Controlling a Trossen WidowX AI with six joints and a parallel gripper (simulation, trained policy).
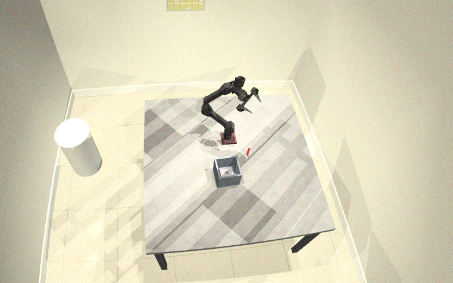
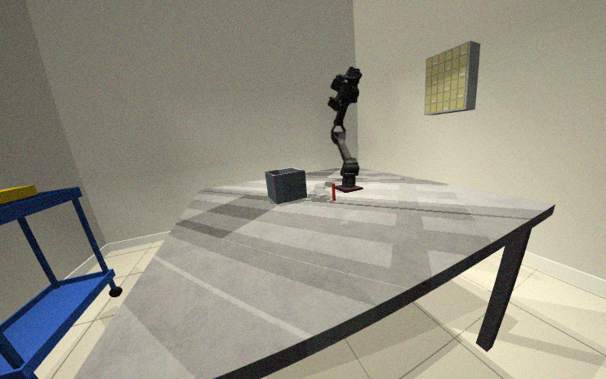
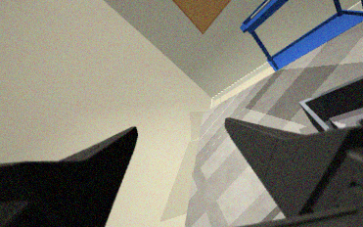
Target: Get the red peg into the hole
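Now: gripper tip 44 cm above the red peg, 4 cm short of it and 2 cm to the right of it. From my gripper tip the other things lie so: light plate 44 cm below, 23 cm ahead, 15 cm to the right.
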